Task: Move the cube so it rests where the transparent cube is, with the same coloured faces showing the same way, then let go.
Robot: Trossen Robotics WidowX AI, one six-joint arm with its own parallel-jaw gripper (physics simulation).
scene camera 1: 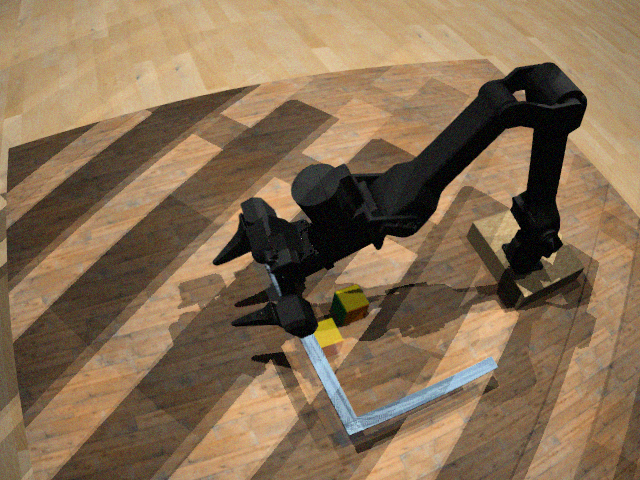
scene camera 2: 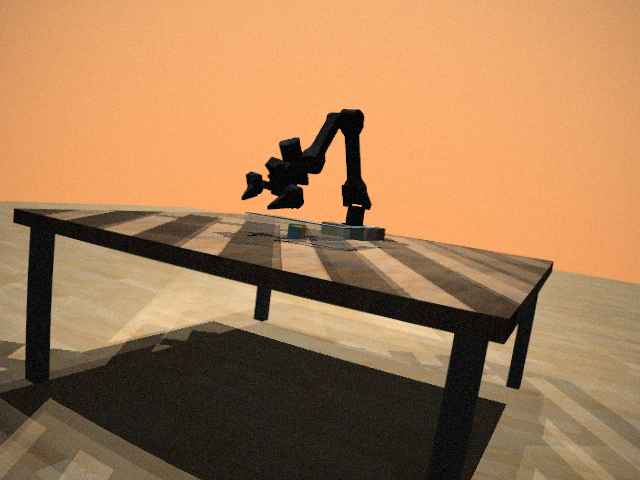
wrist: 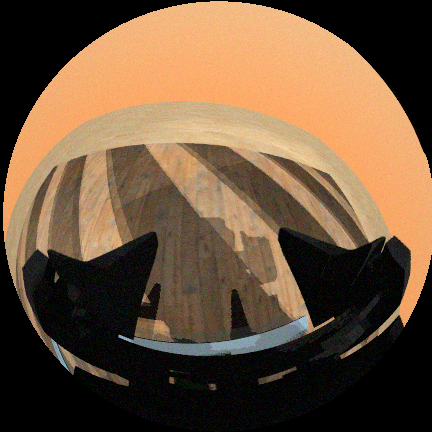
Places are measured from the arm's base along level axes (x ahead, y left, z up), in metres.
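Pixels of known places: gripper, fingertip midpoint: (scene camera 1: 223, 293) (scene camera 2: 254, 203) (wrist: 218, 236); arm's base, link origin: (scene camera 1: 522, 257) (scene camera 2: 354, 225).
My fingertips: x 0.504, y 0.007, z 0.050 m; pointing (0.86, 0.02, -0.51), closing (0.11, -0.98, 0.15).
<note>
Ahead of a thing's pixels: the offset from my fingertips to its top centre. Level surfaces: height alone.
The solid cube @(0.185 m back, 0.005 m left, 0.052 m down) (scene camera 1: 351, 299) stands on the table in scene camera 1, yellow on top, green on its left and orange-red on its right side. The transparent cube @(0.130 m back, 0.055 m left, 0.052 m down) (scene camera 1: 328, 334) is just below-left of it there, yellow on top with a pale reddish side, and partly hidden by a finger. In scene camera 2 the cubes overlap in one small block with blue and red sides, and I cannot separate them. My gripper (scene camera 1: 223, 293) (scene camera 2: 255, 203) (wrist: 218, 236) is open and empty, high above the table, its fingertips past the cubes and over the wall's far side. The wrist view mostly hides the cubes.
A low L-shaped see-through wall with a pale blue top edge (scene camera 1: 328, 382) (wrist: 240, 347) runs beside the transparent cube, passing under my gripper; its other leg runs toward the right in scene camera 1. The arm's base block (scene camera 1: 488, 232) stands on the table @(0.092 m down) (scene camera 1: 155, 439) at the right.
</note>
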